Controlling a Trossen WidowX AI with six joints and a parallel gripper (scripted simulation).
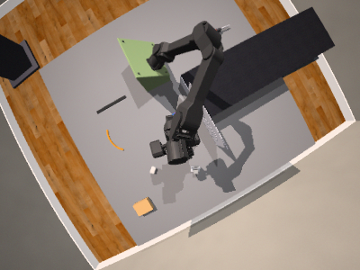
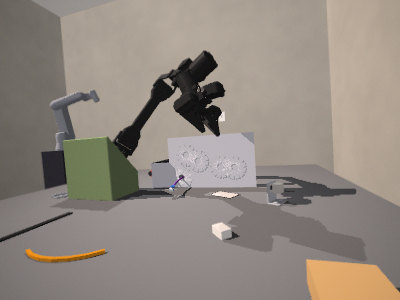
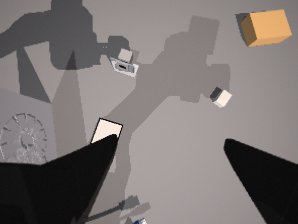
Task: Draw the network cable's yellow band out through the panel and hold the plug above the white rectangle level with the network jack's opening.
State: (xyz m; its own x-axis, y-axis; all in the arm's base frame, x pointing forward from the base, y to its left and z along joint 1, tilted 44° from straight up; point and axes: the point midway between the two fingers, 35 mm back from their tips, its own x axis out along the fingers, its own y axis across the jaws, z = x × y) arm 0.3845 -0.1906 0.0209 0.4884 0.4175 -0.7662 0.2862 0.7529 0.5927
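Now: hand 14 cm past the blue plug, 6 cm to the right of it and 20 cm above it. Round my hand: orange curved strip 21 cm behind, 31 cm to the right, 23 cm below; white rectangle 3 cm ahead, 9 cm to the left, 23 cm below; small white block 5 cm ahead, 20 cm to the right, 22 cm below.
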